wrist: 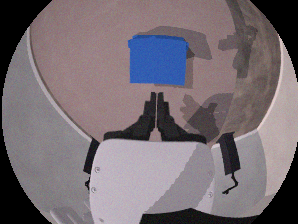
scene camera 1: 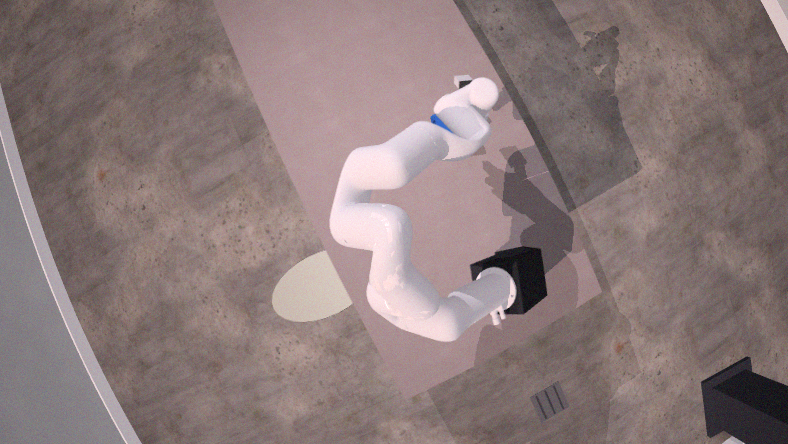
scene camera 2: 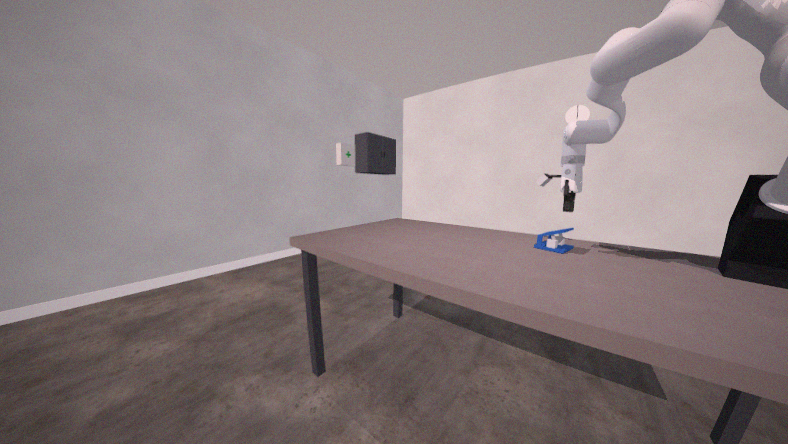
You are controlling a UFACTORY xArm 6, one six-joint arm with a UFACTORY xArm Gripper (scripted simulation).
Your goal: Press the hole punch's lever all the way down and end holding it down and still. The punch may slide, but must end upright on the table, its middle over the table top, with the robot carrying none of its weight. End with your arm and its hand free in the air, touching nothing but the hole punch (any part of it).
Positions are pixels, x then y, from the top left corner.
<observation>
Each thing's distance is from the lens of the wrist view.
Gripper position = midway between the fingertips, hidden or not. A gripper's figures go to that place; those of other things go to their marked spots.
my gripper point(wrist: 156, 100): 14 cm
blue hole punch point(wrist: 159, 59): 20 cm
</observation>
